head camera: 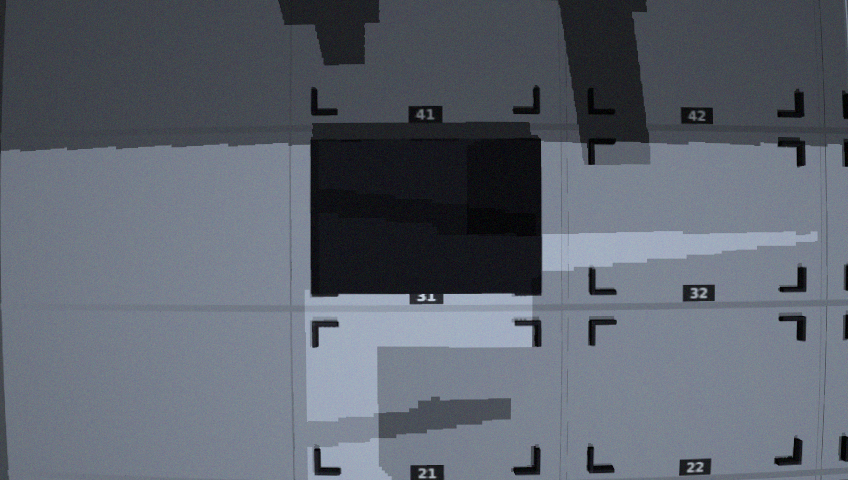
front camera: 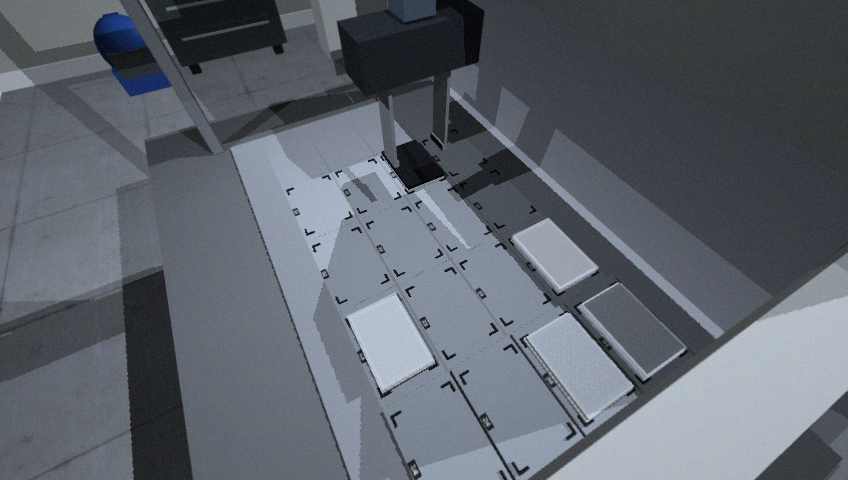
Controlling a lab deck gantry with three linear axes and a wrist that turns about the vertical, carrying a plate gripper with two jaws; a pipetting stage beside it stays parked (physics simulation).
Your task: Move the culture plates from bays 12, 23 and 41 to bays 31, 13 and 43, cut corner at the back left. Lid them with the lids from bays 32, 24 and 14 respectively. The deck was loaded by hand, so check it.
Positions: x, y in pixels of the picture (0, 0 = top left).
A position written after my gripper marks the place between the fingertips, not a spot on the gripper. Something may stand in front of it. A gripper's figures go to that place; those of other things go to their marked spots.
Scene:
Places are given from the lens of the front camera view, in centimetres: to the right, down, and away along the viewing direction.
my gripper [front camera: 415, 151]: -1, -14, 56
black plate-sized piece [front camera: 416, 167]: -2, -15, 75
thin pale lid [front camera: 394, 349]: -4, 16, 52
thin pale lid [front camera: 550, 249]: 22, 2, 63

